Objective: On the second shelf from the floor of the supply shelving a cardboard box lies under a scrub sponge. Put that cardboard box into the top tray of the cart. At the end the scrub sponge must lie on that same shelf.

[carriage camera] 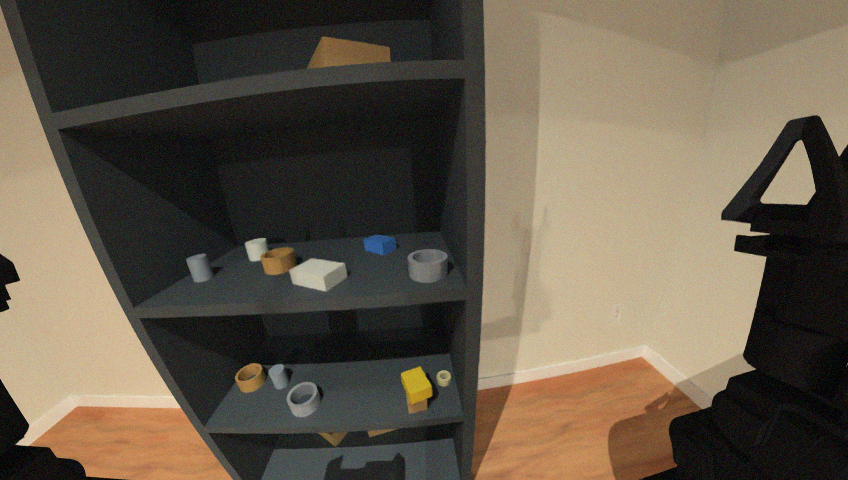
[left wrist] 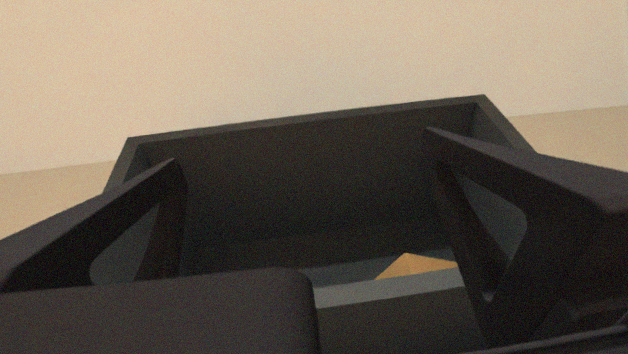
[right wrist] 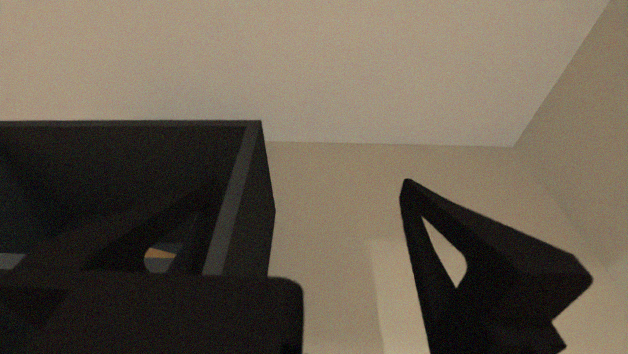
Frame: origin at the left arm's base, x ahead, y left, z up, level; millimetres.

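Where they show: left gripper, between the fingertips: (left wrist: 302,156); right gripper, between the fingertips: (carriage camera: 841,122) (right wrist: 310,186).
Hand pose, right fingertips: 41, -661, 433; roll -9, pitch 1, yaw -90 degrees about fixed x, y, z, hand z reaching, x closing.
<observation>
Things, the pixels of their top centre, and the offset from my right fingertips, as dx, dy, dz. Level surfaces: height alone.
- yellow scrub sponge, centre of its top: (carriage camera: 415,379) +439, +336, -674
- small brown cardboard box, centre of its top: (carriage camera: 415,389) +438, +341, -719
- second shelf, height of its surface: dz -769
- orange ring, centre of its top: (carriage camera: 248,372) +551, +959, -719
- grey-blue cylinder, centre of its top: (carriage camera: 276,369) +543, +838, -699
- small pale ring, centre of its top: (carriage camera: 443,375) +502, +238, -744
- white block, centre of its top: (carriage camera: 316,266) +461, +561, -272
The yellow scrub sponge (carriage camera: 416,383) lies on the small brown cardboard box (carriage camera: 417,406) near the front right of the second shelf (carriage camera: 363,386) of the dark supply shelving (carriage camera: 475,237). The sponge hides the box's top. My left gripper (left wrist: 302,156) is open, its fingers wide apart, with the upper shelving beyond it. My right gripper (right wrist: 310,186) is open, its fingers wide apart near the shelving's upper right corner. Both are well above the sponge and box. The cart does not show in these views.
The second shelf also holds an orange ring (carriage camera: 250,377), a grey-blue cylinder (carriage camera: 278,376), a grey ring (carriage camera: 303,399) and a small pale ring (carriage camera: 443,377). The shelf above holds a white block (carriage camera: 318,274) and several other items. My right arm (carriage camera: 785,333) shows at the right.
</observation>
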